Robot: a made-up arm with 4 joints. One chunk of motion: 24 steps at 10 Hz.
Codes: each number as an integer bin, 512 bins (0 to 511) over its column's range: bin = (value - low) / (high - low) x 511, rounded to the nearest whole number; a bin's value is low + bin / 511 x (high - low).
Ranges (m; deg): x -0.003..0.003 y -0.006..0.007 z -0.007..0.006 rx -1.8..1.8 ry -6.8..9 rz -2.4..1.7
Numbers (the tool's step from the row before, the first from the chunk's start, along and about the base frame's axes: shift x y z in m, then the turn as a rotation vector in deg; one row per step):
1: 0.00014 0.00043 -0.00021 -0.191 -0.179 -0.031
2: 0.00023 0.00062 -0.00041 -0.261 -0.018 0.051
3: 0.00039 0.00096 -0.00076 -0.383 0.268 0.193
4: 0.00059 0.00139 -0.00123 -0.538 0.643 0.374
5: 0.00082 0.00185 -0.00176 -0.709 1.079 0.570
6: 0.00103 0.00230 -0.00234 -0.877 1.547 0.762
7: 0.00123 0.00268 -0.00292 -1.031 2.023 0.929
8: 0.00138 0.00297 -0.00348 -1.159 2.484 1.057
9: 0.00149 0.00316 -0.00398 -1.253 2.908 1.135
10: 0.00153 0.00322 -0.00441 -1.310 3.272 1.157
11: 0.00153 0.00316 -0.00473 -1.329 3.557 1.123
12: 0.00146 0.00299 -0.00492 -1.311 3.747 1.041
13: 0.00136 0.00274 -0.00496 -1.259 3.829 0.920
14: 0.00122 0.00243 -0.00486 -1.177 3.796 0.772
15: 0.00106 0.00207 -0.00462 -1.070 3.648 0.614
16: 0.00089 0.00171 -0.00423 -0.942 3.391 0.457
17: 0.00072 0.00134 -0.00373 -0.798 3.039 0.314
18: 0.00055 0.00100 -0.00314 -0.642 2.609 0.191
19: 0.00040 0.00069 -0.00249 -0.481 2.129 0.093
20: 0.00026 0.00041 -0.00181 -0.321 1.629 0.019
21: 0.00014 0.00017 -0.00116 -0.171 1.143 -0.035
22: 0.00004 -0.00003 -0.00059 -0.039 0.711 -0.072
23: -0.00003 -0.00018 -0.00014 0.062 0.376 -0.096
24: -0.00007 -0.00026 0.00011 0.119 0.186 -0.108
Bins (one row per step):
1: 267 253 267 228 214 295
2: 275 260 259 218 219 305
3: 289 274 245 201 229 323
4: 306 290 227 179 241 346
5: 325 309 206 155 255 370
6: 343 326 183 131 270 394
7: 360 341 160 109 285 415
8: 373 353 138 91 300 431
9: 382 360 119 78 314 441
10: 386 362 102 70 326 443
11: 386 360 89 67 335 439
12: 380 353 82 69 341 429
13: 371 344 80 77 344 414
14: 359 331 84 88 343 395
15: 346 317 94 104 338 376
16: 331 303 109 122 330 356
17: 317 289 129 142 318 338
18: 302 275 152 164 304 323
19: 290 263 177 187 289 311
20: 278 252 204 210 273 301
21: 267 243 230 231 257 295
22: 259 235 252 250 243 290
23: 253 229 270 264 232 287
24: 250 226 279 272 226 286

